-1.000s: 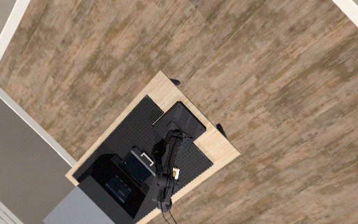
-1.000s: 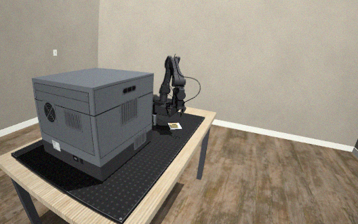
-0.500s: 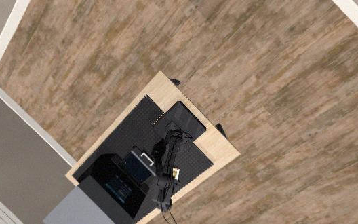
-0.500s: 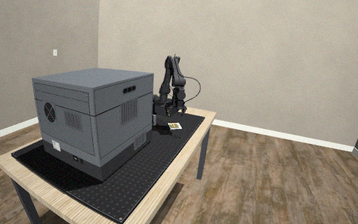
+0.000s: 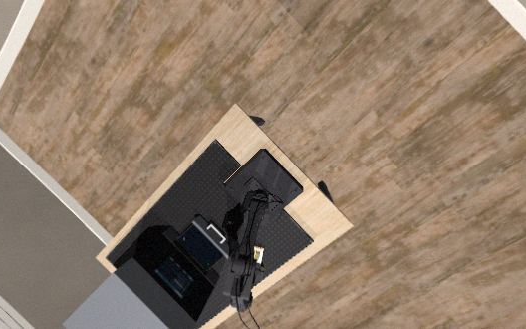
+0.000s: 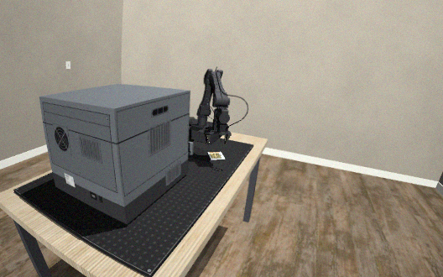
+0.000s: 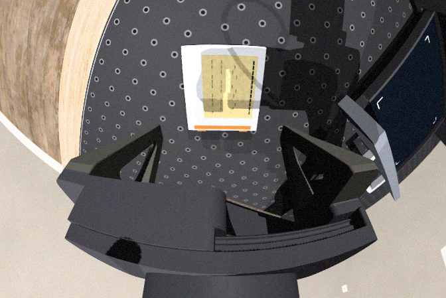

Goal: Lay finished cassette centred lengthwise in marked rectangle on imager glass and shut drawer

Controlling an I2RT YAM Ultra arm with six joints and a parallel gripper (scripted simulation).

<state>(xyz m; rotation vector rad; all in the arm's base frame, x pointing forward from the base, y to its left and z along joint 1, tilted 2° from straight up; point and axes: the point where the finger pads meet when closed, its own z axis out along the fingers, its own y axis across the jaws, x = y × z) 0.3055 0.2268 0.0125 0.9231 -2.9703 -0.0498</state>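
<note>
Right now the finished cassette is 7 cm below my hand and 1 cm ahead of it. Round my hand: imager drawer (25 cm to the right, 20 cm ahead, 4 cm below).
</note>
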